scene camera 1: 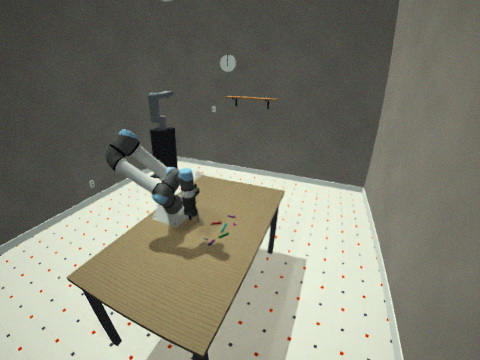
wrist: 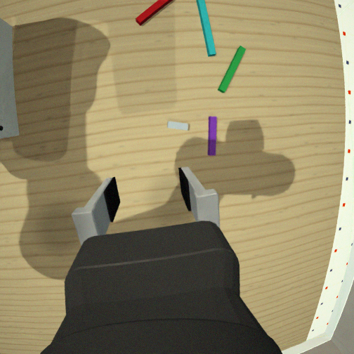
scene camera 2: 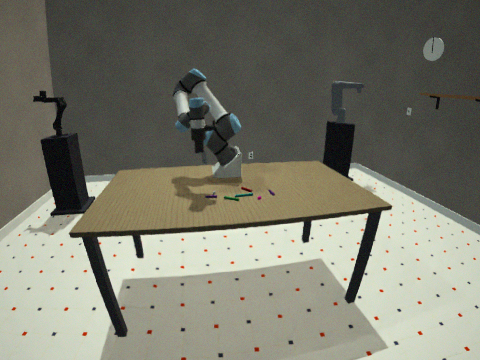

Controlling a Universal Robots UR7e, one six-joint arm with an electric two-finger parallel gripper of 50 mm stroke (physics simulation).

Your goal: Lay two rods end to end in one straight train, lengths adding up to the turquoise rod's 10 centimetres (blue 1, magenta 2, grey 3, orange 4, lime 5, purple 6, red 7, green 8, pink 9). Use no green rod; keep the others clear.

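Places are measured from the arm's base along level axes (x back, y right, z up), in millimetres.
Pixels of known places: gripper, fingertip midpoint: [scene camera 1: 194,220] [scene camera 2: 204,162]; arm's base, link origin: [scene camera 1: 173,204] [scene camera 2: 229,158].
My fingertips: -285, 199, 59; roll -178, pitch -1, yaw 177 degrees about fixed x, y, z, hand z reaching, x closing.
For each thing: its top centre in the pictures, then the offset to it from my fingertips, as dx, dy, dz. Level surfaces: height alone.
- grey rod, top centre: [scene camera 2: 214,191] [scene camera 1: 205,237] -51, -40, -153
- turquoise rod, top centre: [scene camera 2: 243,194] [scene camera 1: 223,227] -120, -190, -153
- red rod, top centre: [scene camera 2: 246,188] [scene camera 1: 216,222] -48, -224, -153
- magenta rod, top centre: [scene camera 2: 259,197] [scene camera 1: 234,223] -174, -259, -153
- second purple rod, top centre: [scene camera 2: 271,191] [scene camera 1: 231,215] -120, -347, -153
- green rod, top centre: [scene camera 2: 231,197] [scene camera 1: 223,234] -150, -115, -153
- wooden table, surface height: dz -163
My gripper [scene camera 1: 195,219] [scene camera 2: 204,158] [wrist: 148,185] is open and empty, above the table on the robot-base side of the rods. In the wrist view a grey rod [scene camera 1: 205,239] [scene camera 2: 214,193] [wrist: 178,125] lies ahead of the fingers, with a purple rod [scene camera 1: 211,242] [scene camera 2: 211,196] [wrist: 212,136] to its right, apart from it. The turquoise rod [scene camera 1: 223,228] [scene camera 2: 244,195] [wrist: 206,29] and a red rod [scene camera 1: 216,223] [scene camera 2: 246,189] [wrist: 154,11] lie farther up, partly cut off there. A magenta rod [scene camera 1: 234,224] [scene camera 2: 259,198] and a second purple rod [scene camera 1: 231,216] [scene camera 2: 271,192] lie beyond the turquoise rod.
A green rod [scene camera 1: 223,235] [scene camera 2: 231,198] [wrist: 231,69] lies between the turquoise rod and the nearer purple rod, touching neither. The rods lie scattered on the wooden table [scene camera 1: 165,285] [scene camera 2: 310,187] [wrist: 280,225]. The arm's white base [scene camera 1: 167,216] [scene camera 2: 227,167] stands at the table's back edge.
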